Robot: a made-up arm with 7 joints. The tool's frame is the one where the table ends. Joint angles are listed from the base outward.
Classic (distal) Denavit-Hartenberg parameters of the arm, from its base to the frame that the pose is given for. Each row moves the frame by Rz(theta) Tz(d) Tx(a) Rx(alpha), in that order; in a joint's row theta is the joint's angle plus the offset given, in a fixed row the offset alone. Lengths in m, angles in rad.
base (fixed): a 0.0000; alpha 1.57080; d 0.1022; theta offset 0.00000
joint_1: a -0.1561; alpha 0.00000; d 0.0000; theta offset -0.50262
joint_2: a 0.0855; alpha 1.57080; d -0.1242; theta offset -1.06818
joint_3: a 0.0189; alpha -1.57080; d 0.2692; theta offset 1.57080
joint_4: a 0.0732; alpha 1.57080; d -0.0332; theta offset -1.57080
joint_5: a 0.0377; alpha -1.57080; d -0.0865; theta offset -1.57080
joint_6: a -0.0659; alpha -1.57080; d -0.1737; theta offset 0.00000
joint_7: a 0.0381; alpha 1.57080; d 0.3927; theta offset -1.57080
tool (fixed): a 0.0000; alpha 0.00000; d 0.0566; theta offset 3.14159
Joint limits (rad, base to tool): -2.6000..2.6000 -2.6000..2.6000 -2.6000..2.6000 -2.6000..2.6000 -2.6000..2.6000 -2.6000..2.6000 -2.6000..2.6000
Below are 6 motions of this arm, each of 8 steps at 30 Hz.
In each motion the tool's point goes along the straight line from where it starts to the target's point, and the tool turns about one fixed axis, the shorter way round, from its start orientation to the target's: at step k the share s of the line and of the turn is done. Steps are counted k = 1, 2, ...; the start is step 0. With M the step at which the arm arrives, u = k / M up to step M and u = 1 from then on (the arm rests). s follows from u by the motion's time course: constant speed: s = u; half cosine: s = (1 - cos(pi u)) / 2; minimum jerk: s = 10 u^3 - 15 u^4 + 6 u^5.
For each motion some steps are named. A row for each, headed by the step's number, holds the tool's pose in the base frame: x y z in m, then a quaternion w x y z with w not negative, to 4 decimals.
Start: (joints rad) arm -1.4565 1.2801 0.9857 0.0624 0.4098 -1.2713 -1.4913
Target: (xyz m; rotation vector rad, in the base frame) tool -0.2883 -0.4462 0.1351 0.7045 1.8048 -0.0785
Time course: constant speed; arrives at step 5
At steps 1, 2, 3, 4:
1: -0.2311 -0.4491 0.2023 0.5669 0.2278 0.7901 -0.0498
2: -0.2454 -0.4484 0.1855 0.5669 0.2459 0.7849 -0.0457
3: -0.2597 -0.4476 0.1687 0.5667 0.2639 0.7794 -0.0416
4: -0.2740 -0.4469 0.1519 0.5663 0.2818 0.7736 -0.0375

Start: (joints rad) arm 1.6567 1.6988 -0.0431 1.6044 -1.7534 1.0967 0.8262
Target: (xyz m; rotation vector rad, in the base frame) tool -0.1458 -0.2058 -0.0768 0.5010 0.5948 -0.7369
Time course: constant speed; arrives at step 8
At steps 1, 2, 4, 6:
1: -0.0428 -0.3066 0.0478 0.9286 0.0457 0.2356 -0.2830
2: -0.0575 -0.2922 0.0300 0.9215 0.0736 0.2432 -0.2937
4: -0.0870 -0.2634 -0.0056 0.9046 0.1292 0.2577 -0.3141
6: -0.1164 -0.2346 -0.0412 0.8840 0.1843 0.2711 -0.3333

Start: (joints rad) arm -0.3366 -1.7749 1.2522 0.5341 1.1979 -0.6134 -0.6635
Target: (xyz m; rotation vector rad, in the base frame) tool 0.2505 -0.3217 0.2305 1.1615 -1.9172 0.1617
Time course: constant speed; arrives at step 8
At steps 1, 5, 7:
1: 0.2505 -0.2847 0.1897 0.3705 0.4932 -0.7869 -0.0175
5: 0.2505 -0.3058 0.2130 0.4064 0.4783 -0.7779 0.0296
7: 0.2505 -0.3164 0.2247 0.4238 0.4702 -0.7723 0.0531

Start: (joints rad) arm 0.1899 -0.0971 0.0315 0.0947 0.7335 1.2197 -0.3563
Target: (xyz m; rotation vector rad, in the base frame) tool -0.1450 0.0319 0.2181 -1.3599 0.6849 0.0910
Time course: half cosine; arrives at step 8
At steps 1, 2, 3, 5, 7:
1: -0.1203 0.0405 0.2115 0.7045 -0.5993 0.3656 0.1040
2: -0.1231 0.0395 0.2123 0.7069 -0.6014 0.3595 0.0970
3: -0.1273 0.0381 0.2134 0.7103 -0.6044 0.3503 0.0864
5: -0.1371 0.0347 0.2160 0.7177 -0.6111 0.3282 0.0614
7: -0.1440 0.0322 0.2178 0.7224 -0.6154 0.3124 0.0437

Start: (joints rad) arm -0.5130 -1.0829 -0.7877 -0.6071 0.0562 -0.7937 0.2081
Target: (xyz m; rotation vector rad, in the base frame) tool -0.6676 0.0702 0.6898 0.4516 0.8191 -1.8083
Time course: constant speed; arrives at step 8
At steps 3, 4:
3: -0.6490 0.0489 0.7209 0.5068 0.1896 0.4072 -0.7358
4: -0.6527 0.0531 0.7147 0.5107 0.1895 0.3944 -0.7401

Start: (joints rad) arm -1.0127 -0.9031 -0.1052 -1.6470 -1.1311 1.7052 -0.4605
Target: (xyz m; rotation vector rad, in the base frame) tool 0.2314 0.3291 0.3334 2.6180 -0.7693 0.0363
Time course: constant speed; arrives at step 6
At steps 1, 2, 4, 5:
1: 0.2299 0.3659 0.3302 0.2003 0.9542 -0.2187 0.0385
2: 0.2302 0.3585 0.3308 0.2013 0.9515 -0.2303 0.0334
4: 0.2308 0.3438 0.3321 0.2031 0.9456 -0.2532 0.0232
5: 0.2311 0.3365 0.3328 0.2040 0.9424 -0.2646 0.0181

